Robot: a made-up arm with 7 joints. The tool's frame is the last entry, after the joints. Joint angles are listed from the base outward. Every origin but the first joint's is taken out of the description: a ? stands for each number. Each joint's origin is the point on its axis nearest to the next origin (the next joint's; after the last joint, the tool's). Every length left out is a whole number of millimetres.
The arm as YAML. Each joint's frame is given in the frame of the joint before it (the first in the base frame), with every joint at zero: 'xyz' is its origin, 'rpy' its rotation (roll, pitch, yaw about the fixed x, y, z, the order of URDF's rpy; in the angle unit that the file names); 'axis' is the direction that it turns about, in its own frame. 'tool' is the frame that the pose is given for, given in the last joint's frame.
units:
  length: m
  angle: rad
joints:
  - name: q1
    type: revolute
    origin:
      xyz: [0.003, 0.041, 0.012]
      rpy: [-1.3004, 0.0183, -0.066]
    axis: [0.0, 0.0, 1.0]
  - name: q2
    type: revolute
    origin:
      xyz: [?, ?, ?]
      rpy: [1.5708, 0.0, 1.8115]
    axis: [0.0, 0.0, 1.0]
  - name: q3
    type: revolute
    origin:
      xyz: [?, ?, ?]
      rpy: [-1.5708, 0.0, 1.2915]
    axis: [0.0, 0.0, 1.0]
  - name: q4
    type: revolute
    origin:
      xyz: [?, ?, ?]
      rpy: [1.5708, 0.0, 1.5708]
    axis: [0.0, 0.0, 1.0]
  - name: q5
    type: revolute
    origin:
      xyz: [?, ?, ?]
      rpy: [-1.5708, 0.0, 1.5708]
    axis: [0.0, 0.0, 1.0]
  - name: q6
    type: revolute
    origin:
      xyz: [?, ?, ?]
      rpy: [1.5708, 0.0, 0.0]
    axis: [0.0, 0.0, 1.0]
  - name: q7
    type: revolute
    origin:
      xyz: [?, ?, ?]
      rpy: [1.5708, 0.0, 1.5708]
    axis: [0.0, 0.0, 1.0]
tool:
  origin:
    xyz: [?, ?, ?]
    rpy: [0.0, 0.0, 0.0]
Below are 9 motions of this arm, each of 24 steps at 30 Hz.
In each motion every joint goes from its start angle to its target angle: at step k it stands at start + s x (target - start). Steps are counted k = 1, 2, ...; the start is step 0. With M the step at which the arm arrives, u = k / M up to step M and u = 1 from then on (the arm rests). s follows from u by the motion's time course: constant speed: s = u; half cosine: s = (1 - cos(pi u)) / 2; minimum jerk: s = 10 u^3 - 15 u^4 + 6 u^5.
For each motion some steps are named. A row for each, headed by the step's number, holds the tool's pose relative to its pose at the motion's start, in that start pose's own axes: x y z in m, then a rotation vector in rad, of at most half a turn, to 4 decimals.
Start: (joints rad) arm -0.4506 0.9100 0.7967 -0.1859 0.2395 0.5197 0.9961
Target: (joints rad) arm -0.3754 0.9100 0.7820 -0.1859 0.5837 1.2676 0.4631
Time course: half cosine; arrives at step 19
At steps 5, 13, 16, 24:
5: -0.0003 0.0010 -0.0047 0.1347 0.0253 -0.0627
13: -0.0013 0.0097 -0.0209 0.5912 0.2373 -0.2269
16: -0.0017 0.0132 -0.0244 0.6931 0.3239 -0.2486
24: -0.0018 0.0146 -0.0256 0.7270 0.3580 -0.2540

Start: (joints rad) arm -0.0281 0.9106 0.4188 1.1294 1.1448 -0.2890 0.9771
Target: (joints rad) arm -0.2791 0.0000 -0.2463 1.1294 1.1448 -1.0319 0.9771
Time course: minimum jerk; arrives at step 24
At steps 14, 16, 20, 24:
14: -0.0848 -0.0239 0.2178 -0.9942 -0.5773 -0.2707
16: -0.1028 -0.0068 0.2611 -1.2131 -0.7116 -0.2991
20: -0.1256 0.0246 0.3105 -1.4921 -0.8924 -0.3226
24: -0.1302 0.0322 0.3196 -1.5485 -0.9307 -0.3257

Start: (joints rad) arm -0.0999 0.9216 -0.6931 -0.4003 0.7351 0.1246 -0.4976
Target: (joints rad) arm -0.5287 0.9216 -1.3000 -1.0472 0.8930 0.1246 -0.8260
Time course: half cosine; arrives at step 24
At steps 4, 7, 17, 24:
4: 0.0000 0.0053 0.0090 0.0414 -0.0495 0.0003
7: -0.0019 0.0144 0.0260 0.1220 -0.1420 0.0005
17: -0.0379 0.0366 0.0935 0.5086 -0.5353 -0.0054
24: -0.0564 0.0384 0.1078 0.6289 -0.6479 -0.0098

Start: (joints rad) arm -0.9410 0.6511 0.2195 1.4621 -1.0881 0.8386 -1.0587
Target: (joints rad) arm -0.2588 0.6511 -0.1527 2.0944 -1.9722 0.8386 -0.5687
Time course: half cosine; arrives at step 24
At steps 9, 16, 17, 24:
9: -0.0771 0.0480 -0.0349 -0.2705 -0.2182 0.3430
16: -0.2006 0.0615 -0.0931 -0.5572 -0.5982 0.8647
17: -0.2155 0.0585 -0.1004 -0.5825 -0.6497 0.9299
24: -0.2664 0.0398 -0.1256 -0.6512 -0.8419 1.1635

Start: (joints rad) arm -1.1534 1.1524 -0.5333 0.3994 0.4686 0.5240 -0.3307
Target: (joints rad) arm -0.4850 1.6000 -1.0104 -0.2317 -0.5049 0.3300 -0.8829
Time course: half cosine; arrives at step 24
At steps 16, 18, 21, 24:
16: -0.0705 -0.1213 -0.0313 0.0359 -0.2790 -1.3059
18: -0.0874 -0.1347 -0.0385 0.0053 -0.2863 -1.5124
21: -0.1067 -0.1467 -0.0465 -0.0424 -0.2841 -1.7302
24: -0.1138 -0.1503 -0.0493 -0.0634 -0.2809 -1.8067

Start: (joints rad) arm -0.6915 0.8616 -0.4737 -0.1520 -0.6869 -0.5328 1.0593
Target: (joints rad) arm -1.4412 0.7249 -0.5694 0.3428 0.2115 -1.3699 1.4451
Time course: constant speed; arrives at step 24
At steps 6, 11, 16, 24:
6: 0.0231 -0.0230 0.0077 -0.1349 -0.3437 -0.0339
11: 0.0395 -0.0430 0.0169 -0.2672 -0.6005 -0.0963
16: 0.0534 -0.0632 0.0281 -0.4084 -0.8254 -0.1928
24: 0.0721 -0.0944 0.0499 -0.6273 -1.1072 -0.4209

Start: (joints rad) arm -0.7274 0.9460 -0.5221 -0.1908 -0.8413 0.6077 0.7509
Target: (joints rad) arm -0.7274 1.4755 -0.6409 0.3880 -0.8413 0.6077 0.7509
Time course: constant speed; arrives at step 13
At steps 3, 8, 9, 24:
3: 0.0151 0.0301 -0.0176 0.1204 0.1072 0.1555
8: 0.0264 0.0942 -0.0402 0.3030 0.2755 0.4391
9: 0.0262 0.1086 -0.0433 0.3366 0.3074 0.4993
24: 0.0164 0.1690 -0.0496 0.4605 0.4290 0.7509

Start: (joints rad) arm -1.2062 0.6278 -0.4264 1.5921 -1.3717 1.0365 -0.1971
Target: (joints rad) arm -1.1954 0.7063 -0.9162 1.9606 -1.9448 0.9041 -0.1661
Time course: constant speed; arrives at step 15
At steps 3, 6, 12, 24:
3: -0.0060 0.0138 0.0011 -0.0728 -0.0483 0.0359
6: -0.0143 0.0272 0.0025 -0.1428 -0.1116 0.0732
12: -0.0377 0.0513 0.0063 -0.2663 -0.2808 0.1482
24: -0.0526 0.0612 0.0084 -0.3161 -0.3848 0.1834

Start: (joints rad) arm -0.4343 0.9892 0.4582 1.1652 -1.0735 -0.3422 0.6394
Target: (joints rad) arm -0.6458 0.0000 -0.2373 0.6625 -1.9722 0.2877 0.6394
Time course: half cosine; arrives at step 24
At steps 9, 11, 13, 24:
9: -0.0758 -0.0173 -0.0897 0.0465 0.5754 -0.1509
11: -0.1186 -0.0224 -0.1182 0.0709 0.8251 -0.2262
13: -0.1686 -0.0255 -0.1403 0.1000 1.0913 -0.3122
24: -0.3541 -0.0125 -0.1458 0.2314 2.0200 -0.6588

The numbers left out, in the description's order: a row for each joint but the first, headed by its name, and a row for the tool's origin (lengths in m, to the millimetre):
q2: -0.004 0.015 0.0
q3: 0.165 -0.04 0.0
q4: 0.002 -0.012 0.0
q5: -0.145 -0.011 0.0
q6: 0.0 0.0 0.0
q7: 0.0 0.028 0.0
tool: 0.0 0.0 0.0

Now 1 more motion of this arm.
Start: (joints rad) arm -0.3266 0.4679 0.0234 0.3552 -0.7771 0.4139 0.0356
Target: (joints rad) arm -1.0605 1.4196 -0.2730 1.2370 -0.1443 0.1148 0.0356
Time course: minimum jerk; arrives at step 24
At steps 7, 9, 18, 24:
7: 0.0037 0.0202 0.0348 0.1957 -0.0627 0.1362
9: 0.0006 0.0371 0.0663 0.3416 -0.1194 0.2600
18: -0.1189 0.1173 0.2183 0.8084 -0.3426 1.0486
24: -0.1542 0.1284 0.2317 0.8271 -0.3475 1.1954

